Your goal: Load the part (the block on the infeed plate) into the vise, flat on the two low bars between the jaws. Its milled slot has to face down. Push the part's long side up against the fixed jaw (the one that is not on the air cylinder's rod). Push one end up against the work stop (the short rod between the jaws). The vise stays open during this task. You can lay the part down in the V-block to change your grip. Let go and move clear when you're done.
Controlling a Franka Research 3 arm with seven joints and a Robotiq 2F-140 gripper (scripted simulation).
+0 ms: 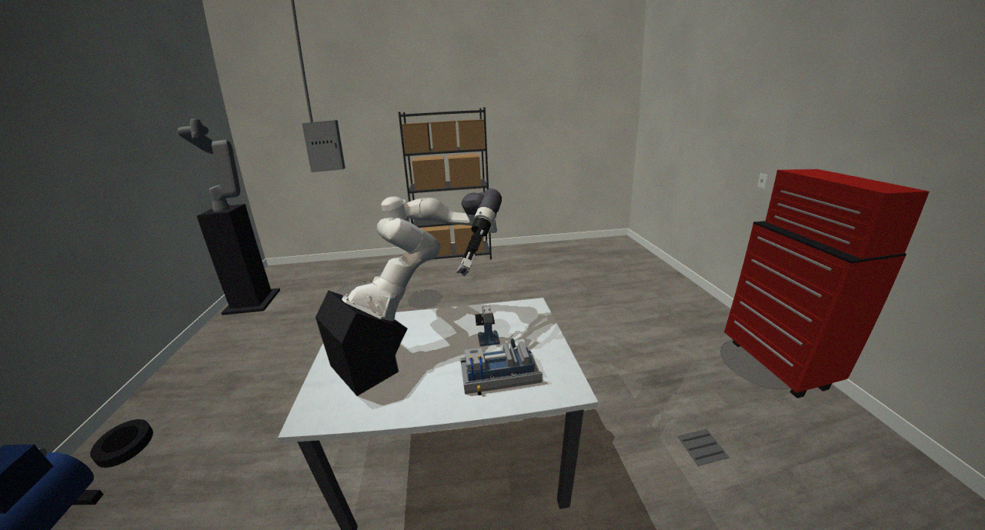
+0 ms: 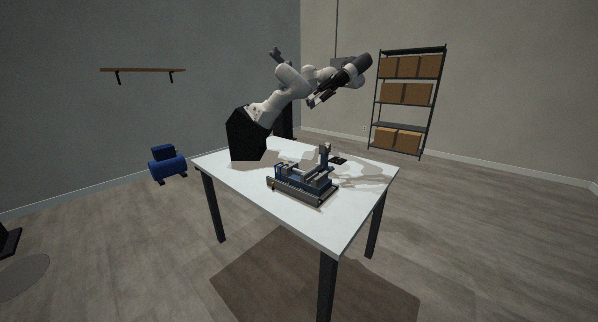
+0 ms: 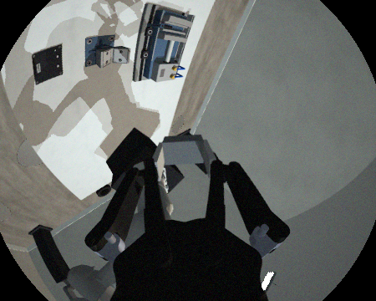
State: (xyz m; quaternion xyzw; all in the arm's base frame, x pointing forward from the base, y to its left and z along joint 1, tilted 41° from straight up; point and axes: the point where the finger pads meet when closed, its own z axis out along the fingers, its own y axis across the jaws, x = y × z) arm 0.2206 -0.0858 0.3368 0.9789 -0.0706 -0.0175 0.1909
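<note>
My gripper is now 1 cm past the part, 2 cm to the left of it and 2 cm above it. Also, from my hand: black infeed plate (8 cm ahead, 16 cm to the left, 39 cm below).
</note>
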